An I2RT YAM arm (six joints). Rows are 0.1 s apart.
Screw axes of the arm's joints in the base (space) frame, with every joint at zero. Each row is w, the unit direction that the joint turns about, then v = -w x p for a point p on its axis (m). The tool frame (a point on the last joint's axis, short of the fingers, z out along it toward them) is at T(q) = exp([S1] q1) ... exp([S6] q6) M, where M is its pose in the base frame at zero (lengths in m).
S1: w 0 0 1 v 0.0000 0.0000 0.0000
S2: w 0 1 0 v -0.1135 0.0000 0.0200
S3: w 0 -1 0 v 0.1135 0.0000 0.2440
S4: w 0 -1 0 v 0.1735 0.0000 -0.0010
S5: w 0 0 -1 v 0.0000 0.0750 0.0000
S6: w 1 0 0 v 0.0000 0.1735 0.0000
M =
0 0 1 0.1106
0 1 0 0.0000
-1 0 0 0.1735
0 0 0 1
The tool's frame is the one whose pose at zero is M.
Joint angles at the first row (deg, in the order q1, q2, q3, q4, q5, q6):
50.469, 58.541, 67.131, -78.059, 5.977, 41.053
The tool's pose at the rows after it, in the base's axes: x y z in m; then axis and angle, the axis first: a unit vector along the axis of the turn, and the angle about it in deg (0 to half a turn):
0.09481 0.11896 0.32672 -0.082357 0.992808 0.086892 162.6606
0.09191 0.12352 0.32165 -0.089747 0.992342 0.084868 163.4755
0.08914 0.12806 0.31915 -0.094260 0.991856 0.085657 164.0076
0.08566 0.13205 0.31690 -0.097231 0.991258 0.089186 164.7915
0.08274 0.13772 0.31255 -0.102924 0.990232 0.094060 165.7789
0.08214 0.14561 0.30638 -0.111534 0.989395 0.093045 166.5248
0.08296 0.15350 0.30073 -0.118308 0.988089 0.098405 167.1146
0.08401 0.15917 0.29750 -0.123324 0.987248 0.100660 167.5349
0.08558 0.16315 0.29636 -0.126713 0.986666 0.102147 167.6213
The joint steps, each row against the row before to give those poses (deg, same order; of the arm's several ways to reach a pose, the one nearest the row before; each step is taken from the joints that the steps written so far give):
2.429, -0.185, -1.173, -0.515, 0.241, 1.318
1.888, 0.353, -0.956, 0.437, 0.015, 1.083
1.795, 0.429, -0.358, 0.350, 0.013, 1.295
1.774, 0.272, -0.370, 0.299, -0.372, 1.503
1.798, 0.516, -0.760, 0.987, -0.676, 1.252
1.471, 1.271, -0.788, 1.443, -0.253, 0.540
0.853, 1.216, -0.737, 2.081, -0.696, 0.157
0.450, 1.059, -0.201, 1.222, -0.442, -0.069
0.091, 0.840, 0.169, 0.768, -0.196, -0.279

